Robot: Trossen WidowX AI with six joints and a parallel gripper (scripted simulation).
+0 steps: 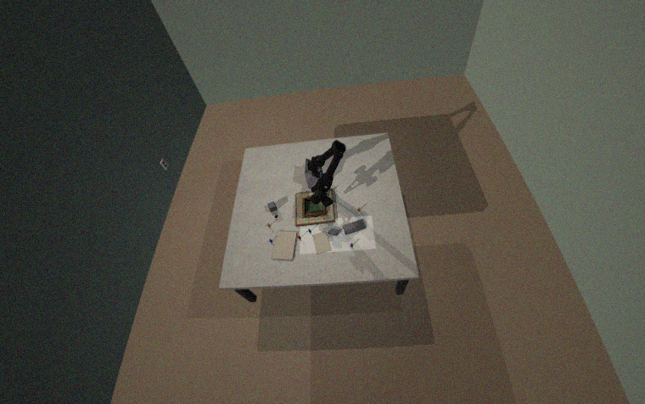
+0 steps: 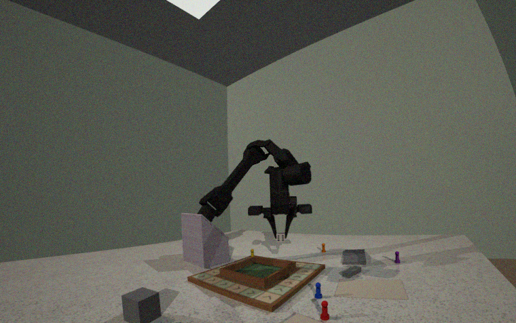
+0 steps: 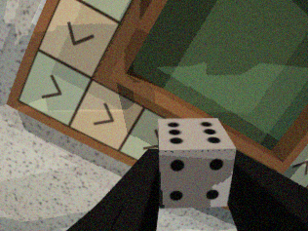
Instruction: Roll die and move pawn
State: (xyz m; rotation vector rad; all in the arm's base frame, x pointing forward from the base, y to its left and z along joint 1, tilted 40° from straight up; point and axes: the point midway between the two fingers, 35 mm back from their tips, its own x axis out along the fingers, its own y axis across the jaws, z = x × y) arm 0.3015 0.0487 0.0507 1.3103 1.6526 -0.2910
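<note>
Right now my gripper tip is 150 mm past the yellow pawn, 80 mm above it and 40 mm to the right of it. Round my gripper tip: grey bar 200 mm ahead, 100 mm below, 50 mm to the left; white die right at my gripper tip; green dice tray 100 mm below, 70 mm to the right, 30 mm behind.
</note>
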